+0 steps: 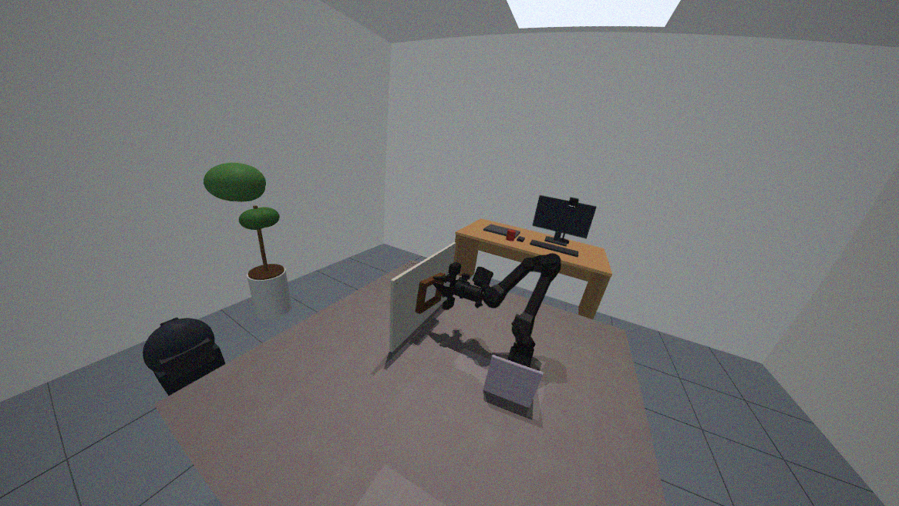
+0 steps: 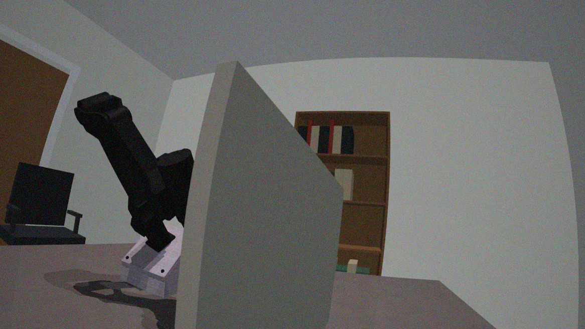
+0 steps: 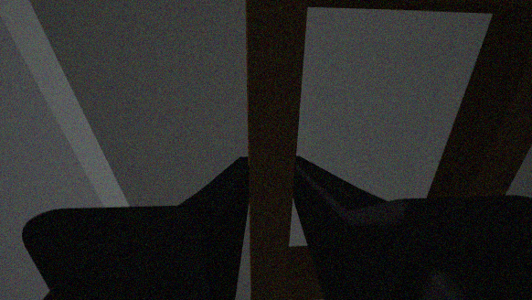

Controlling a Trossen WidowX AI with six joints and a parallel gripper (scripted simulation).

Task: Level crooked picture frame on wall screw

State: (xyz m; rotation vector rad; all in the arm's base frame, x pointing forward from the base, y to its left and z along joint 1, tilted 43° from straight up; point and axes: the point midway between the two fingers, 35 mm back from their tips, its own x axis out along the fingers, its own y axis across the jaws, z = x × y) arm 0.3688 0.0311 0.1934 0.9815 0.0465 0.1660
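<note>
My gripper tip is 10 mm short of the brown wooden picture frame, 10 mm to the right of it and 50 mm above it. Round my gripper tip: wall panel: 20 mm ahead, 10 mm to the right, 70 mm below.
</note>
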